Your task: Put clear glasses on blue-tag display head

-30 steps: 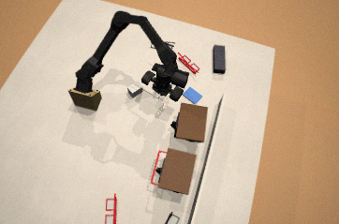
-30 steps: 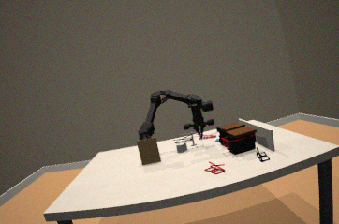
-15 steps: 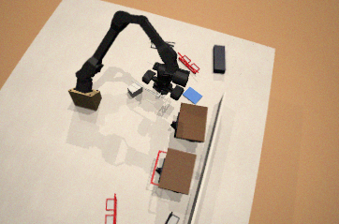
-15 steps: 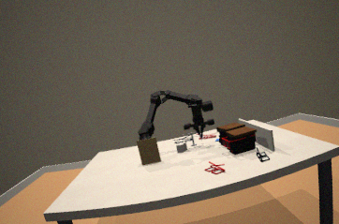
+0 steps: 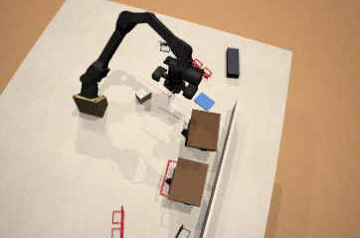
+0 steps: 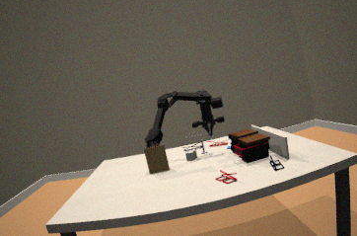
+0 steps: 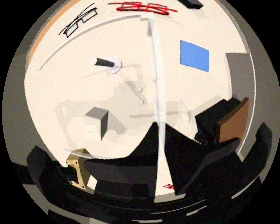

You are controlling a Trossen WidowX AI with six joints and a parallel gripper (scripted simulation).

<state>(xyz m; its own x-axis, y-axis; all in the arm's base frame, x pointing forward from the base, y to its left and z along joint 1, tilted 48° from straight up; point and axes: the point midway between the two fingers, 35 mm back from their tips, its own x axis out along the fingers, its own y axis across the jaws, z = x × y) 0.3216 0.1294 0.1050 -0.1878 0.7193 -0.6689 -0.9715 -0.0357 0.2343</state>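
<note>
The stand lies 90 mm to the left of my gripper tip, 90 mm below it and 60 mm behind it. Also, from my gripper tip: white panel (300 mm ahead, 200 mm to the right, 60 mm below); then dark case (340 mm to the left, 180 mm ahead, 90 mm below); then blue tag (130 mm ahead, 110 mm below, 80 mm to the left).
</note>
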